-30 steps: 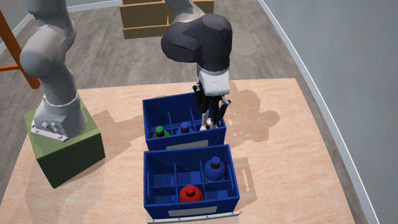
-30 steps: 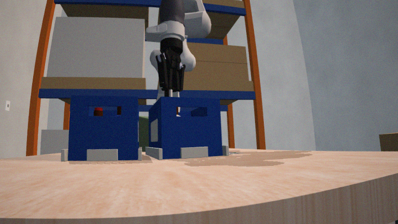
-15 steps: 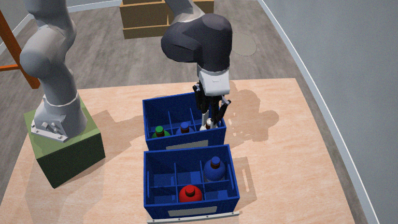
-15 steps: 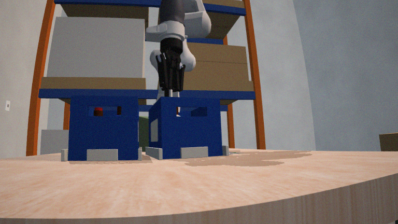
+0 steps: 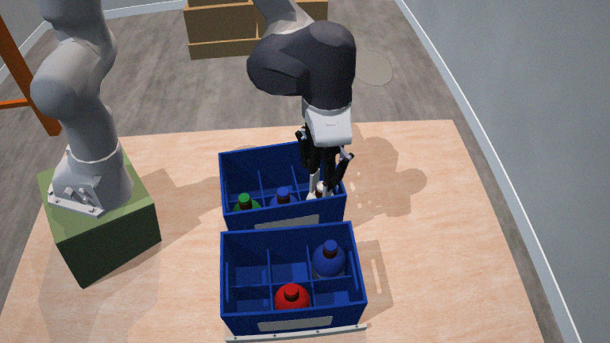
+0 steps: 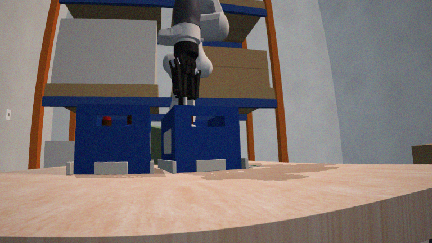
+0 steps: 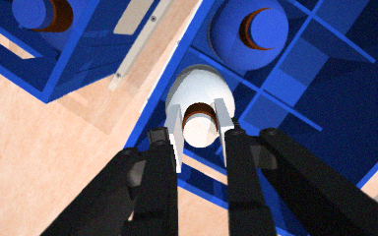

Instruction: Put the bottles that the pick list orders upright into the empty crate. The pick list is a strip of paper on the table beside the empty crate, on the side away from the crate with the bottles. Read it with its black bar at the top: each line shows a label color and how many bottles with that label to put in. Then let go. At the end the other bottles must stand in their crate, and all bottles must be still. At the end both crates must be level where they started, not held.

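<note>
Now: the white bottle 8 cm below my hand. Also, from my hand: red bottle 8 cm behind, 24 cm to the right, 8 cm below; then green-labelled bottle 17 cm behind, 2 cm to the right, 8 cm below; then blue bottle 1 cm ahead, 15 cm to the right, 8 cm below.
</note>
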